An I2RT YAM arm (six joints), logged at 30 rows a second.
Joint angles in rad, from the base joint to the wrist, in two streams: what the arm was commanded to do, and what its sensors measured. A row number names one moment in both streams.
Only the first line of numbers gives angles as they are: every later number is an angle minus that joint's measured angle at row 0.
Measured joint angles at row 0:
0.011, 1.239, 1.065, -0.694, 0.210, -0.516
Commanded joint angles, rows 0 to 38:
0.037, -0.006, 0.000, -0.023, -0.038, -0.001
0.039, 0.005, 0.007, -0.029, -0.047, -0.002
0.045, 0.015, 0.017, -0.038, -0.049, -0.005
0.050, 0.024, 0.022, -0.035, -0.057, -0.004
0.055, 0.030, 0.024, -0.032, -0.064, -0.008
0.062, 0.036, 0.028, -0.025, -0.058, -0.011
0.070, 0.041, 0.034, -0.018, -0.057, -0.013
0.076, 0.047, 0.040, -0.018, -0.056, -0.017
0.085, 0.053, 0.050, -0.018, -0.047, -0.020
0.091, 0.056, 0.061, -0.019, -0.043, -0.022
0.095, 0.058, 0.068, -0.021, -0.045, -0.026
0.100, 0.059, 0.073, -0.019, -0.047, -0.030
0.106, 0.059, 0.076, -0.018, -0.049, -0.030
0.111, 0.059, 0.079, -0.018, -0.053, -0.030
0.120, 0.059, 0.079, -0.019, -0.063, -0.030
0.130, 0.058, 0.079, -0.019, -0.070, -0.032
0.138, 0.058, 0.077, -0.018, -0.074, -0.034
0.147, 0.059, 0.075, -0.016, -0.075, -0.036
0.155, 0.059, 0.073, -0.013, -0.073, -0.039
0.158, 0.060, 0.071, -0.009, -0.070, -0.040
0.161, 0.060, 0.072, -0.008, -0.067, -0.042
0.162, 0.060, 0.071, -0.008, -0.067, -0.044
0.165, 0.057, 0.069, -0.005, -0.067, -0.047
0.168, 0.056, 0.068, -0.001, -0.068, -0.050
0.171, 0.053, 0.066, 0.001, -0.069, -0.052
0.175, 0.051, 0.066, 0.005, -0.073, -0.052
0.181, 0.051, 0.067, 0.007, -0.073, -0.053
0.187, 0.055, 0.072, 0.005, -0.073, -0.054
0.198, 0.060, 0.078, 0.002, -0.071, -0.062
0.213, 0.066, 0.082, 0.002, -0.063, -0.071
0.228, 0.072, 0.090, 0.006, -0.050, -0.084
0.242, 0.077, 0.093, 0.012, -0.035, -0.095
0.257, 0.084, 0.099, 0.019, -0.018, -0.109
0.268, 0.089, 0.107, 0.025, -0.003, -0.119
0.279, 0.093, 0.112, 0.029, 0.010, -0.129
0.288, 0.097, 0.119, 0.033, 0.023, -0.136
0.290, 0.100, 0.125, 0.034, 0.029, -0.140
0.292, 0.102, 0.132, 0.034, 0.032, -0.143
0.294, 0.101, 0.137, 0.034, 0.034, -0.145
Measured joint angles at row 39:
0.284, 0.096, 0.083, -0.004, -0.005, -0.119
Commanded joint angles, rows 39 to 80:
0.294, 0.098, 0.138, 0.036, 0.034, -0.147
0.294, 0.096, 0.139, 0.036, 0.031, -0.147
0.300, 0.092, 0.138, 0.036, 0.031, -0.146
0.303, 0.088, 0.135, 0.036, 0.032, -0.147
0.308, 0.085, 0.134, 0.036, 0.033, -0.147
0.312, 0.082, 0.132, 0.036, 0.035, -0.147
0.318, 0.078, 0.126, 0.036, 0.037, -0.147
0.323, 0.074, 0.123, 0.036, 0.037, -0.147
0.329, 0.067, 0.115, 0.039, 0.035, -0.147
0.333, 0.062, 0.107, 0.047, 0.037, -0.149
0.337, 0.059, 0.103, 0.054, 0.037, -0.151
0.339, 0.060, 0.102, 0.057, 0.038, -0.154
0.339, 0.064, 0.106, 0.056, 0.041, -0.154
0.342, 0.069, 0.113, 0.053, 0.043, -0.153
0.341, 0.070, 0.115, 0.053, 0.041, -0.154
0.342, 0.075, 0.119, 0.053, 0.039, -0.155
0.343, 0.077, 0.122, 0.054, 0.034, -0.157
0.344, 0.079, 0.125, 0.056, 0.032, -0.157
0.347, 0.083, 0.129, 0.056, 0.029, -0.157
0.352, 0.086, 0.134, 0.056, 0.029, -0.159
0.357, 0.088, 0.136, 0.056, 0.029, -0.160
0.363, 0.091, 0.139, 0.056, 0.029, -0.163
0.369, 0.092, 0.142, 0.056, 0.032, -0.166
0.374, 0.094, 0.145, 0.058, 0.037, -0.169
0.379, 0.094, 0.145, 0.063, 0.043, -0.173
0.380, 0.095, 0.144, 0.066, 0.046, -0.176
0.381, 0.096, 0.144, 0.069, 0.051, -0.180
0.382, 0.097, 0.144, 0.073, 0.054, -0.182
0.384, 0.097, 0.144, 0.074, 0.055, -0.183
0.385, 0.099, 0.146, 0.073, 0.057, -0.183
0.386, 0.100, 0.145, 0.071, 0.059, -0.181
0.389, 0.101, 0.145, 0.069, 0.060, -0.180
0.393, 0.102, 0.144, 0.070, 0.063, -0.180
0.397, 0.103, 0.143, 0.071, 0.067, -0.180
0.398, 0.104, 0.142, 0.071, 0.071, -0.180
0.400, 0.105, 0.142, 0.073, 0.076, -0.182
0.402, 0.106, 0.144, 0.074, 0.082, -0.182
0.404, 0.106, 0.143, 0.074, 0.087, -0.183
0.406, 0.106, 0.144, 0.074, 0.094, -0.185
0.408, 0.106, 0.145, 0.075, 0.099, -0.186
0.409, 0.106, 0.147, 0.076, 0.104, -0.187
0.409, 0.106, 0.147, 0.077, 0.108, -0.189
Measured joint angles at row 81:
0.371, 0.090, 0.099, 0.036, 0.082, -0.178
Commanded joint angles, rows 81 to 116:
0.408, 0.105, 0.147, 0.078, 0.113, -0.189
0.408, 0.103, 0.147, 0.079, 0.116, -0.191
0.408, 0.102, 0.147, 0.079, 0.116, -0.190
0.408, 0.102, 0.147, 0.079, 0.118, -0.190
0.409, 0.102, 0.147, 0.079, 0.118, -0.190
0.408, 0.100, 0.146, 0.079, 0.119, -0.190
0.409, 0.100, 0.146, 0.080, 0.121, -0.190
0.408, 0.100, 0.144, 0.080, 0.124, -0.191
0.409, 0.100, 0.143, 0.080, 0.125, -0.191
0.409, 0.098, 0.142, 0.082, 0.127, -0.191
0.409, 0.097, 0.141, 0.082, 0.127, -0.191
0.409, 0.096, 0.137, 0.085, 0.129, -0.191
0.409, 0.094, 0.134, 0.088, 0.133, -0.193
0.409, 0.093, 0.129, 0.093, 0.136, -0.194
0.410, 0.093, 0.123, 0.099, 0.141, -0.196
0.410, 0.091, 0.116, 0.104, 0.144, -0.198
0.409, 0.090, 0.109, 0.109, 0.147, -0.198
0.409, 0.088, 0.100, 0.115, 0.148, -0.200
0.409, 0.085, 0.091, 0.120, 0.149, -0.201
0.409, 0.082, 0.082, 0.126, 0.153, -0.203
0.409, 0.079, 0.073, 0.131, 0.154, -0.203
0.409, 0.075, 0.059, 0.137, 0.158, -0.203
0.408, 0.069, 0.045, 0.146, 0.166, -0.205
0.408, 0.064, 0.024, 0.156, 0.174, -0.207
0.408, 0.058, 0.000, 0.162, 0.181, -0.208
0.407, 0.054, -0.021, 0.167, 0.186, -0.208
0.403, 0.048, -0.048, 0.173, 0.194, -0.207
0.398, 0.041, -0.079, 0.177, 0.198, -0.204
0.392, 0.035, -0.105, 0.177, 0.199, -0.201
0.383, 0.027, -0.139, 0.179, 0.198, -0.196
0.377, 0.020, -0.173, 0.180, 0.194, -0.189
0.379, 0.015, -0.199, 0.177, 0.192, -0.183
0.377, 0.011, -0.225, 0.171, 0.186, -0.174
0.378, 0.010, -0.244, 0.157, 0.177, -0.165
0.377, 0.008, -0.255, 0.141, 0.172, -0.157
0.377, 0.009, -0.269, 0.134, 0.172, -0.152
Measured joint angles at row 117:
0.376, 0.033, -0.262, 0.136, 0.175, -0.186
